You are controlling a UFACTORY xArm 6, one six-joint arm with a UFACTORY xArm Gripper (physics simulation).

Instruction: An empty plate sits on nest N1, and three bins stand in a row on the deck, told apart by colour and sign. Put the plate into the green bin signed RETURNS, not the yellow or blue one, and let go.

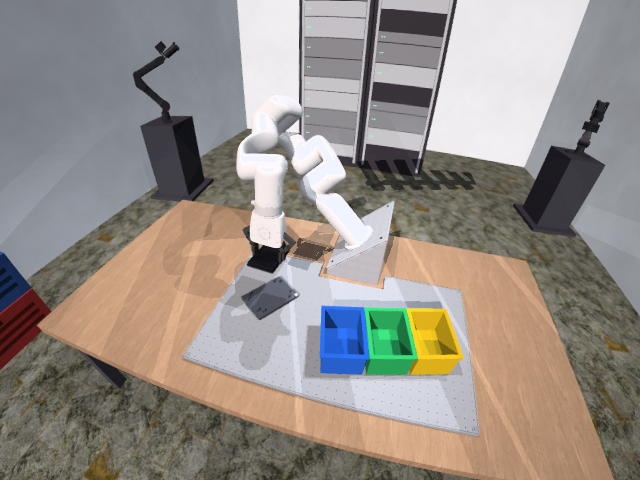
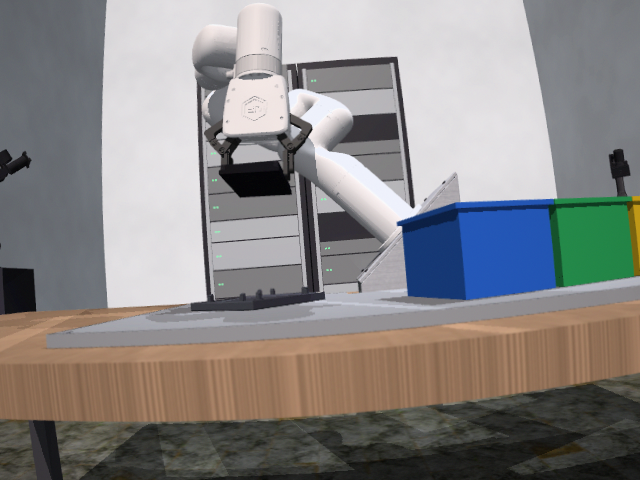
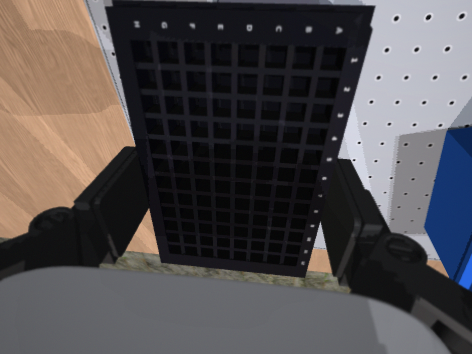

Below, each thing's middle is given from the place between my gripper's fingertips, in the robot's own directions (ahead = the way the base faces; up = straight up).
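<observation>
My gripper is right at the black gridded plate [image 2: 257, 179]. As for the dark nest [image 2: 268, 301], that one's 18 cm below my hand, 1 cm to the right of it and 1 cm ahead of it.
</observation>
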